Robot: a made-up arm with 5 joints.
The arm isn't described. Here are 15 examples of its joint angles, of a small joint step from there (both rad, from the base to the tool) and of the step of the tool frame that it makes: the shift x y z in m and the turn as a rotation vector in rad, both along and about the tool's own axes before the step.
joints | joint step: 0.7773 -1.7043 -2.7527 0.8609 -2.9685 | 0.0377 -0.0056 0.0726 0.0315 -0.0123
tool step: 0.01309 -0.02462 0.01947 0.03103 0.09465 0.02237
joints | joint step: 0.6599 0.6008 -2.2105 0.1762 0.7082 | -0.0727 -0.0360 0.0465 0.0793 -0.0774
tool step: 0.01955 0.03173 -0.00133 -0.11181 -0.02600 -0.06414
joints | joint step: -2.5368 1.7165 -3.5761 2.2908 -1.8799 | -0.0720 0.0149 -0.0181 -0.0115 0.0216
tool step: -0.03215 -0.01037 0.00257 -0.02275 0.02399 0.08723
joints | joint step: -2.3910 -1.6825 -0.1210 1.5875 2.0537 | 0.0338 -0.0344 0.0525 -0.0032 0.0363
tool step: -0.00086 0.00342 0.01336 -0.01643 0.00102 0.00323
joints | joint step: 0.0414 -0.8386 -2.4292 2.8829 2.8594 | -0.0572 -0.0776 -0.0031 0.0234 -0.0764
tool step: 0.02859 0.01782 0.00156 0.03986 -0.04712 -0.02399
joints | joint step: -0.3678 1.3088 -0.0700 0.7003 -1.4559 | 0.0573 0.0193 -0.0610 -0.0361 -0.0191
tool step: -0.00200 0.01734 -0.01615 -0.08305 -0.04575 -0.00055
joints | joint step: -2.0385 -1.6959 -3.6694 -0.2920 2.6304 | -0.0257 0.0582 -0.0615 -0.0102 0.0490
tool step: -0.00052 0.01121 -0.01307 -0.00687 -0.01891 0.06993
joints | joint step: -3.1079 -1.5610 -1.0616 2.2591 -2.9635 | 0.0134 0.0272 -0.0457 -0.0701 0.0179
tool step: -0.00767 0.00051 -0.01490 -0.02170 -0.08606 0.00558
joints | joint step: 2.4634 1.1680 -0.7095 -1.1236 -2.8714 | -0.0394 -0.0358 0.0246 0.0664 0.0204
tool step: -0.00311 -0.01092 -0.00205 0.03781 0.04655 0.05206
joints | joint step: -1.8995 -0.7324 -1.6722 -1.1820 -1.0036 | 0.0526 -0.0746 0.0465 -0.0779 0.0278
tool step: 0.01069 0.02974 -0.00494 -0.10239 0.03717 0.07401
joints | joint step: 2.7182 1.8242 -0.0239 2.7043 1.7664 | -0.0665 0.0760 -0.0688 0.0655 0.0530
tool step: 0.00655 0.01822 -0.00641 -0.05645 0.07994 0.04161
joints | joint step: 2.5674 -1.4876 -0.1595 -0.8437 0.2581 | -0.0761 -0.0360 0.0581 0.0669 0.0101
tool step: -0.01527 0.00484 -0.00529 -0.07022 -0.07321 -0.04836
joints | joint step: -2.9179 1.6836 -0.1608 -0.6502 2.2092 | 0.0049 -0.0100 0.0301 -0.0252 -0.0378
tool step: 0.00330 0.00420 -0.00449 0.00633 0.00009 -0.04096
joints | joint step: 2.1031 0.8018 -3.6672 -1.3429 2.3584 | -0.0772 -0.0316 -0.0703 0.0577 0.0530
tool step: -0.00491 -0.01290 0.02575 -0.01941 -0.07908 0.01718
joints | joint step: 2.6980 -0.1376 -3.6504 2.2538 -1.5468 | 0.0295 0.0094 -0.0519 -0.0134 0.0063
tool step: -0.00278 -0.00341 -0.00809 -0.05507 0.03101 0.00604
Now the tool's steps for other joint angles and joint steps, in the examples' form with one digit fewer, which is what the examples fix.
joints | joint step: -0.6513 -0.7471 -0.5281 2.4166 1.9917 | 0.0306 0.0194 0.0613 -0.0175 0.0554
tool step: -0.0060 -0.0089 0.0100 -0.0447 0.0528 0.0435
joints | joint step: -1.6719 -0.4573 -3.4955 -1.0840 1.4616 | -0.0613 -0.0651 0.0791 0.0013 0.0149
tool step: -0.0219 0.0014 0.0135 -0.0093 -0.0595 0.0340
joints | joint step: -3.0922 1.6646 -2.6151 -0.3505 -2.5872 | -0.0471 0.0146 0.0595 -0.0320 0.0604
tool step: 0.0079 -0.0357 -0.0008 0.0609 0.0102 0.0739
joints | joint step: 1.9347 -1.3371 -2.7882 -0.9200 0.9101 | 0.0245 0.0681 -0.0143 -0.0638 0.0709
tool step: -0.0030 0.0237 -0.0213 -0.0054 0.0246 0.0628
